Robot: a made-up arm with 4 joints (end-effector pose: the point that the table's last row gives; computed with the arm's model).
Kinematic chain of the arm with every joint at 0, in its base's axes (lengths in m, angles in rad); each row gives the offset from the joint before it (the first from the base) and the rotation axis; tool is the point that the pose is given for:
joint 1: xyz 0 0 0.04 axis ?
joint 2: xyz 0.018 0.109 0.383 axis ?
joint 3: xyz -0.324 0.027 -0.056 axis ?
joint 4: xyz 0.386 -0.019 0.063 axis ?
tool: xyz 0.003 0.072 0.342
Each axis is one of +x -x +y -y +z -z.
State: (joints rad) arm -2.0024 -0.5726 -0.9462 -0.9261
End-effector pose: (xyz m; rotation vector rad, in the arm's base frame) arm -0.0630 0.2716 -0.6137 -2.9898 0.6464 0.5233
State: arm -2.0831 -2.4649 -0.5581 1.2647
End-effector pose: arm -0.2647 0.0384 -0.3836 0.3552 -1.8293 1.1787
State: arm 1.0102 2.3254 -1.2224 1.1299
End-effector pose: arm -0.0162 0.0740 0.6072 -0.5439 0.6882 1.0507
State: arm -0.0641 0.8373 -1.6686 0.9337
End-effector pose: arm 0.0126 0.5496 0.2196 -1.6945 -0.1380 -0.0120
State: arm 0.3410 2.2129 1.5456 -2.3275
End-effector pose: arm -0.0763 -0.4035 0.3680 1.9256 -0.0968 0.0961
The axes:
joint 1: +x
joint 2: +y
joint 3: +x
joint 4: -z

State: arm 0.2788 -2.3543 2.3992 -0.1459
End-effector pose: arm 0.2054 -0.3477 0.6130 1.0469 -1.4724 2.4985
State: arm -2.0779 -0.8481 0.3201 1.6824
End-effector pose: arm -0.1331 0.6162 -0.2796 -0.8022 -1.4019 -0.4005
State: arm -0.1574 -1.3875 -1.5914 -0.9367
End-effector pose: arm 0.1079 0.5920 0.3229 -1.7038 -0.3752 -0.3488
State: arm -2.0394 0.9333 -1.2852 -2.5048
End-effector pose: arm 0.1326 0.1714 -0.6110 0.3450 2.8317 -0.3755
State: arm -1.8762 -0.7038 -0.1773 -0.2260
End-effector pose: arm -0.1606 0.5602 -0.4076 -2.0334 -0.3348 0.7701
